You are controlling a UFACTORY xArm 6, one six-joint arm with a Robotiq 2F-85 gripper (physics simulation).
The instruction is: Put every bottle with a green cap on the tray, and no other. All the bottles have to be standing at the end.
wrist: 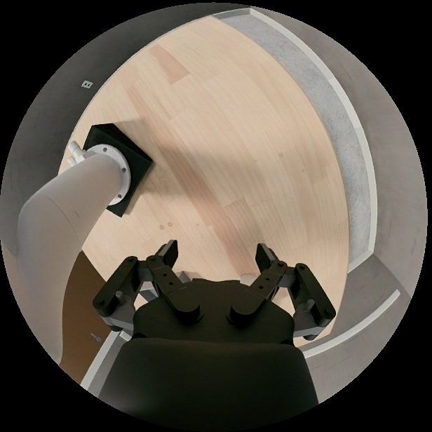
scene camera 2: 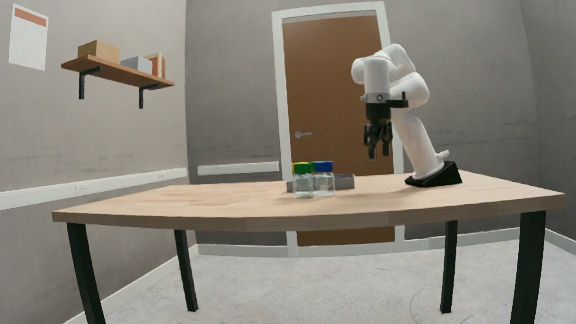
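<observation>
A clear bottle with a green cap (scene camera 2: 303, 181) stands left of a clear bottle with a blue cap (scene camera 2: 324, 184). A yellow cap (scene camera 2: 294, 166) shows partly behind the green one. A sliver of another green cap (scene camera 2: 314, 165) seems to show between the front two; its bottle is mostly hidden. A grey low-sided object, apparently the tray (scene camera 2: 345, 181), is behind the bottles and partly hidden. My gripper (scene camera 2: 378, 154) (wrist: 216, 249) is open and empty, high above the table, to the right of the bottles in the scene view. Its body hides most of that area in the wrist view.
The wooden table (scene camera 2: 200, 204) (wrist: 240, 120) carries the arm's black base (scene camera 2: 448, 175) (wrist: 136, 159) at the right in the scene view. A wall shelf (scene camera 2: 120, 74) with boxes hangs at the far left, away from the table. A brown door (scene camera 2: 335, 90) is behind the table.
</observation>
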